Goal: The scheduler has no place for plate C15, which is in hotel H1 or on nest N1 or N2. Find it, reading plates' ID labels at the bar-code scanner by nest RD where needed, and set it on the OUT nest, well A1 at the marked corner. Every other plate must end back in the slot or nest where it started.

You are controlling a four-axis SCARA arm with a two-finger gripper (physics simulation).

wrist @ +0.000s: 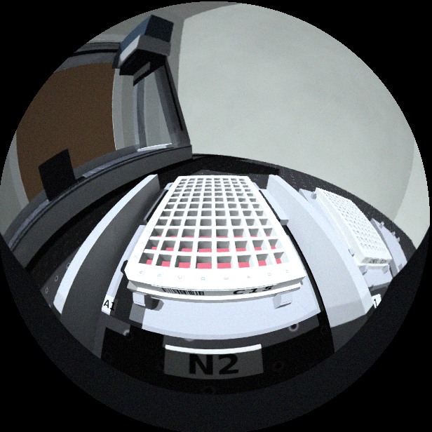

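Note:
Plate C15, a white grid plate with red showing in its wells, sits level on nest N2 in the middle of the wrist view. Its front label shows a bar code and "C15". The "A1" mark is at the nest's front left corner. My gripper is around the plate, one finger along each long side. Its pads lie against the plate's sides, and the gripper is shut on it. The plate rests low between the nest's small front pegs.
Another white plate sits on a nest to the right, beyond the right finger. A blue and grey device stands at the back left. A dark upright block and a grey rail are at the left. The N2 sign is in front.

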